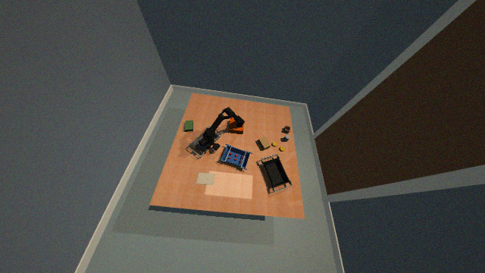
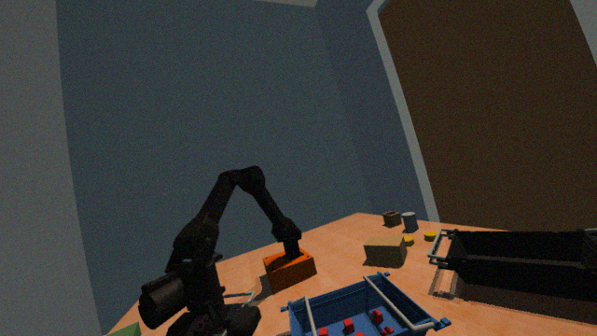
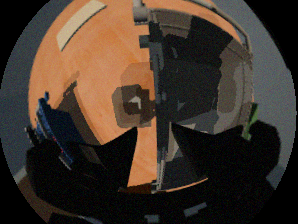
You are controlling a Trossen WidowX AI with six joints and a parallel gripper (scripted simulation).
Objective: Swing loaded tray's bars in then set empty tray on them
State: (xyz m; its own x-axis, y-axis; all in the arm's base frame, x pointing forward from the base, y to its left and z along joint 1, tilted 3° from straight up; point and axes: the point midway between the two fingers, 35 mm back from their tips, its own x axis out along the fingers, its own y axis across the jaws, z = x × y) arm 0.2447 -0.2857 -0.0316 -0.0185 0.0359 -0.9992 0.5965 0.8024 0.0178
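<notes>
My gripper tip is now 60 mm to the left of the grey tray, 50 mm past it and 30 mm below it. Round my gripper tip: green block 260 mm to the right, 240 mm behind, 10 mm above; pale pad 320 mm ahead, 30 mm to the right, 10 mm below; grey cylinder 820 mm to the left, 100 mm behind, 20 mm above.
</notes>
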